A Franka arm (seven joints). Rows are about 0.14 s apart.
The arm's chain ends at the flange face. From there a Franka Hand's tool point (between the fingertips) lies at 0.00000 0.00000 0.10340 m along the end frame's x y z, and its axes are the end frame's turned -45 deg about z.
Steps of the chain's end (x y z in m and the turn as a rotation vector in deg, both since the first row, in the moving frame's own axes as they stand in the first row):
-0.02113, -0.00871, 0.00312, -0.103, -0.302, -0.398
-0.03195, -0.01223, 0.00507, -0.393, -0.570, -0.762
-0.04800, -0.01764, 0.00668, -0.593, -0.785, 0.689
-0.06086, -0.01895, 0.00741, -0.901, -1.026, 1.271
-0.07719, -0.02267, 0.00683, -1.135, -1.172, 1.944
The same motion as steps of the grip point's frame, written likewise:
-0.00930, -0.02135, 0.00312, 0.141, -0.286, -0.398
-0.01517, -0.03146, 0.00506, 0.125, -0.681, -0.762
-0.02322, -0.04667, 0.00666, 0.136, -0.974, 0.689
-0.03209, -0.05662, 0.00738, 0.088, -1.363, 1.271
-0.04149, -0.07071, 0.00679, 0.026, -1.631, 1.944

